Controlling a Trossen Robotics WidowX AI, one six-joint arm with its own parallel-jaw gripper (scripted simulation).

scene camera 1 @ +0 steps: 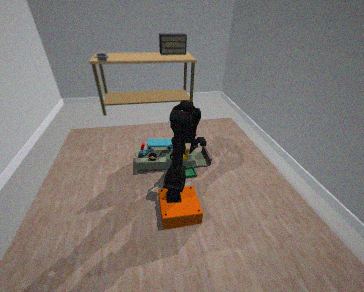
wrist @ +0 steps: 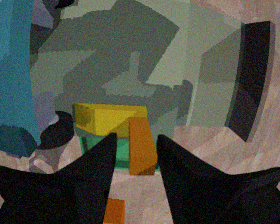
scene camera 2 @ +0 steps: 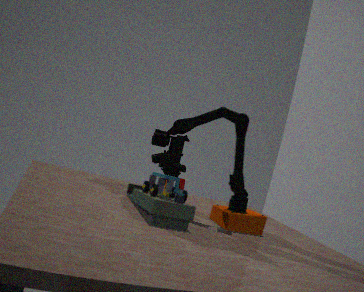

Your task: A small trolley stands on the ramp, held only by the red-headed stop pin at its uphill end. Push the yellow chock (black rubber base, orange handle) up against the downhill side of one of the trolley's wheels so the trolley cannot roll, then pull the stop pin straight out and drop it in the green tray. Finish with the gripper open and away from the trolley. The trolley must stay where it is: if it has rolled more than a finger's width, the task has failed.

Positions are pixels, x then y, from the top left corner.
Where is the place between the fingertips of my gripper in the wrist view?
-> At 137,139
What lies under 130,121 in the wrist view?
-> A yellow chock.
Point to a grey-green ramp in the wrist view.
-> At 135,60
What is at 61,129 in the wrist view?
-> A black wheel.
